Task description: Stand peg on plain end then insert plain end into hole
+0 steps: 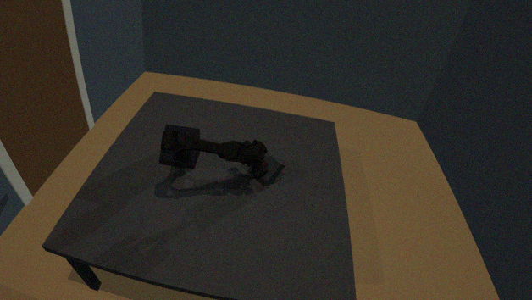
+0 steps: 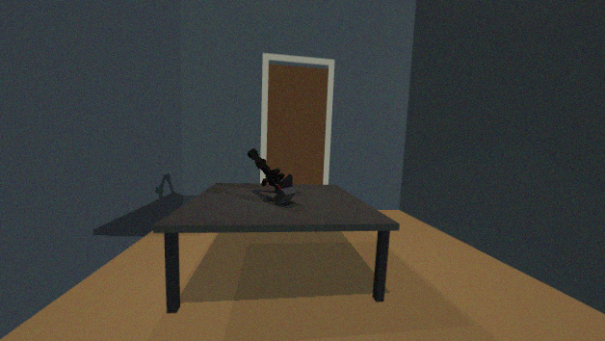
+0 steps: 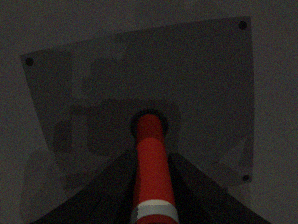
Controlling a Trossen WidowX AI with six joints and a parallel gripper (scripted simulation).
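Right now the panel is 50 mm below my gripper tip, 40 mm ahead of it and 30 mm to the left of it. The rest, counted from my gripper tip: red peg 10 mm to the right, 10 mm behind, 10 mm above.
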